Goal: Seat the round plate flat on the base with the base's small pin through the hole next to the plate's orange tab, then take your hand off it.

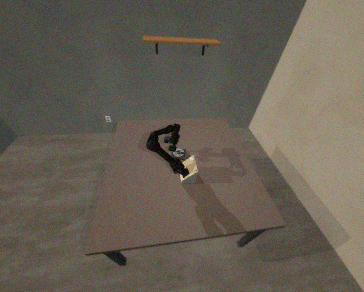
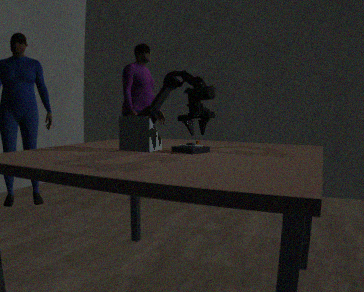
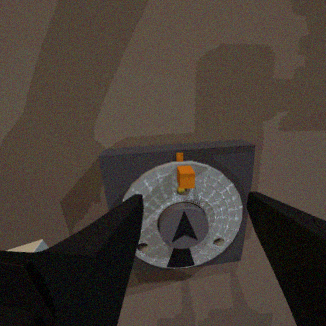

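Note:
The pale grey round plate lies on the dark square base and looks flat. Its orange tab stands near an orange mark on the base's edge. A small brass-coloured pin shows at the hole beside the tab, partly hidden by the tab. Two other holes in the plate look empty. A black arrow shows inside the central opening. My gripper is open and empty, above the plate, its fingers apart on either side and clear of the tab.
A pale box stands on the table beside the base, close to the arm's lower part. A person in blue and a person in purple stand behind the table. A wall shelf hangs at the back.

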